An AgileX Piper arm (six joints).
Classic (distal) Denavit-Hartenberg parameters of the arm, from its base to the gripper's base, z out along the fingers. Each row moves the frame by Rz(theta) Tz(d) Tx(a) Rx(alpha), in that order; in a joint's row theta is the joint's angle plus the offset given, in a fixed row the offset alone. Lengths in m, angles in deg.
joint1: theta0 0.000; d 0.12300; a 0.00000; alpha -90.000
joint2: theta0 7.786; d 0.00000; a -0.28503; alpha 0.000
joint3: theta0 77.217; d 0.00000; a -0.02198; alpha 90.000
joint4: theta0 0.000; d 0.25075; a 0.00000; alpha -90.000
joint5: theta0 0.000; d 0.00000; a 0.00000; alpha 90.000
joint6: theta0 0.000; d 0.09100; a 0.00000; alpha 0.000
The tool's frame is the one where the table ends.
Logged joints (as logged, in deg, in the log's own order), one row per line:
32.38, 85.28, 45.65, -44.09, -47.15, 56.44
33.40, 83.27, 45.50, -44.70, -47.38, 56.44
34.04, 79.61, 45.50, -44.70, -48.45, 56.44
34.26, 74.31, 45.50, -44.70, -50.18, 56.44
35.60, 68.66, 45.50, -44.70, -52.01, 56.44
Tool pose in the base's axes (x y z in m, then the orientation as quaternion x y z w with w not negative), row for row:
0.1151, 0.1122, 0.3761, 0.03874, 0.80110, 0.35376, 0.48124
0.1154, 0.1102, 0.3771, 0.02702, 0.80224, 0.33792, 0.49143
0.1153, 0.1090, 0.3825, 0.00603, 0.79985, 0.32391, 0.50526
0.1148, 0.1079, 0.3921, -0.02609, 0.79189, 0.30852, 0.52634
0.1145, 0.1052, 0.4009, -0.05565, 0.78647, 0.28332, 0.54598
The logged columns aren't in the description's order. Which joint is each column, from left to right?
Columns, left to right: joint5, joint6, joint2, joint4, joint3, joint1.
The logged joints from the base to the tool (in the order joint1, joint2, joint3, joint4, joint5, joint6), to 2 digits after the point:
56.44, 45.65, -47.15, -44.09, 32.38, 85.28
56.44, 45.50, -47.38, -44.70, 33.40, 83.27
56.44, 45.50, -48.45, -44.70, 34.04, 79.61
56.44, 45.50, -50.18, -44.70, 34.26, 74.31
56.44, 45.50, -52.01, -44.70, 35.60, 68.66

